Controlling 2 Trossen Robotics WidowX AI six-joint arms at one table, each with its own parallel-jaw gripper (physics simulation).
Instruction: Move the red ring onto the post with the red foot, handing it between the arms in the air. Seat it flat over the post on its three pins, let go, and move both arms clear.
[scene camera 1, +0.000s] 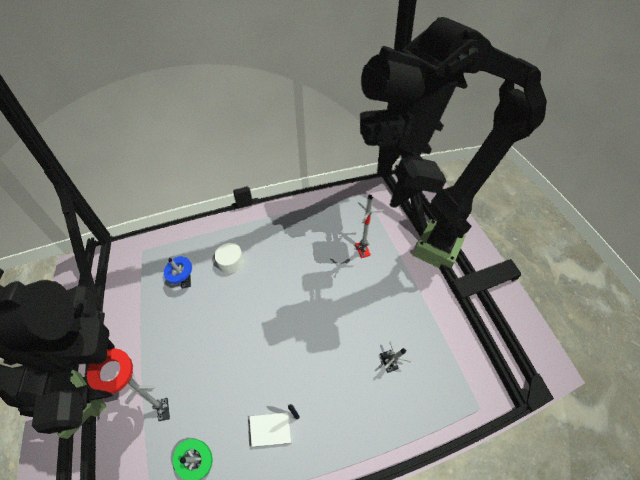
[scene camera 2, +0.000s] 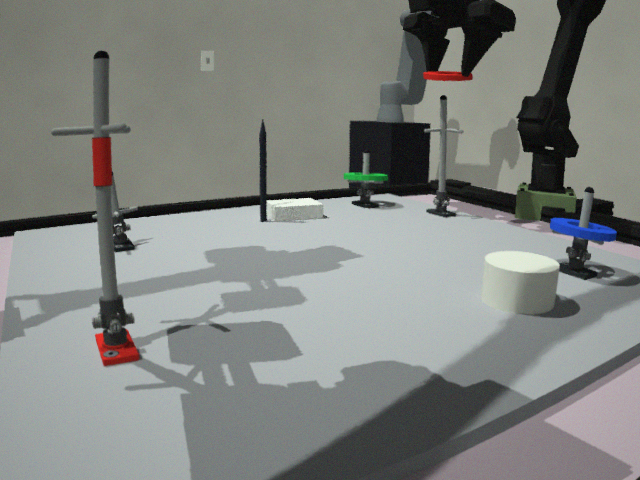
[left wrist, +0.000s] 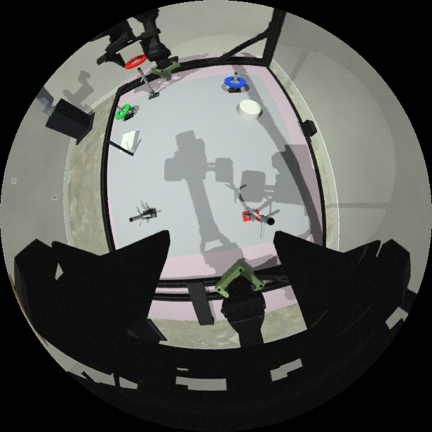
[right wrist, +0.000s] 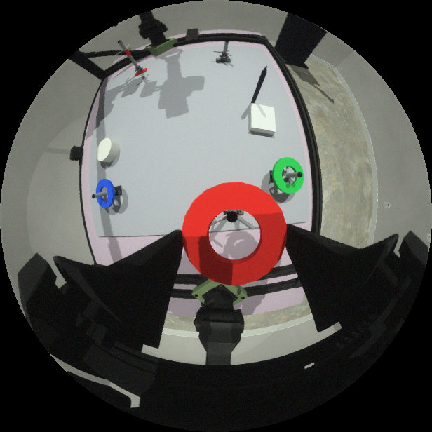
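Where they show: left gripper, between the fingertips: (scene camera 1: 385, 190); right gripper, between the fingertips: (scene camera 1: 111, 371) (scene camera 2: 447, 76); left arm's base, origin of its link: (scene camera 1: 442, 239); right arm's base, origin of its link: (scene camera 2: 546, 189).
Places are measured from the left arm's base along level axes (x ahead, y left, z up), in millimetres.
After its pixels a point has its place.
Observation:
The red ring (scene camera 1: 126, 369) {x 628, y -275, z 174 mm} (scene camera 2: 447, 78) {x 614, y -299, z 167 mm} (left wrist: 136, 66) (right wrist: 235, 197) is held roughly level above a tall grey post (scene camera 1: 144, 395) {x 655, y -285, z 67 mm} (scene camera 2: 443, 155) {x 651, y -292, z 57 mm} with a dark foot, clear of its tip. My right gripper (scene camera 2: 449, 73) {x 647, y -294, z 172 mm} (right wrist: 233, 233) is shut on the ring, one finger at each side of its outer edge. The post with the red foot (scene camera 1: 366, 232) {x 119, y -156, z 45 mm} (scene camera 2: 105, 232) {x 112, y -163, z 47 mm} (left wrist: 260, 218) (right wrist: 132, 60) stands upright and bare, with a red band below its pins. My left gripper (left wrist: 223, 237) is open and empty, high over the table; its fingertips are hard to see in scene camera 1.
A blue ring (scene camera 1: 168, 272) {x 442, y -486, z 15 mm} (scene camera 2: 582, 235) {x 388, y -470, z 13 mm} and a green ring (scene camera 1: 192, 475) {x 706, y -145, z 15 mm} (scene camera 2: 366, 177) {x 654, y -174, z 16 mm} sit on short posts. A white cylinder (scene camera 1: 228, 258) {x 325, y -400, z 1 mm} (scene camera 2: 519, 284) {x 284, y -410, z -9 mm}, a white block (scene camera 1: 269, 429) {x 563, y -94, z -14 mm} (scene camera 2: 294, 209) {x 537, y -106, z -19 mm}, an upright dark pointed rod (scene camera 2: 262, 170) {x 510, y -71, z 37 mm} and a bare short post (scene camera 1: 389, 360) {x 333, y 21, z -8 mm} also stand there.

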